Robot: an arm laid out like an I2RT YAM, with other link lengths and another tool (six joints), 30 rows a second.
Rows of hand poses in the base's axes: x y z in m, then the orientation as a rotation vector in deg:
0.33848, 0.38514, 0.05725, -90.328, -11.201, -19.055
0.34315, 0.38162, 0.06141, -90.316, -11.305, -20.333
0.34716, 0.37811, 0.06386, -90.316, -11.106, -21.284
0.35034, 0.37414, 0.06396, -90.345, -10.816, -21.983
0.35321, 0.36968, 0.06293, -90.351, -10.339, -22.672
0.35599, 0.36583, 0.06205, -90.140, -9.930, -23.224
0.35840, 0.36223, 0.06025, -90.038, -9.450, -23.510
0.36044, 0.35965, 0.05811, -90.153, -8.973, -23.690
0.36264, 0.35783, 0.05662, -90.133, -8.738, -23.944
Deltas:
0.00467, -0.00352, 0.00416, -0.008, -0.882, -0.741
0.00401, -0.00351, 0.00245, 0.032, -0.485, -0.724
0.00318, -0.00397, 0.00010, 0.021, -0.264, -0.626
0.00287, -0.00446, -0.00103, 0.077, -0.146, -0.731
0.00278, -0.00385, -0.00088, 0.275, -0.125, -0.568
0.00241, -0.00360, -0.00180, 0.188, 0.101, -0.461
0.00204, -0.00258, -0.00214, -0.021, 0.193, -0.427
0.00220, -0.00182, -0.00149, 0.058, -0.020, -0.303

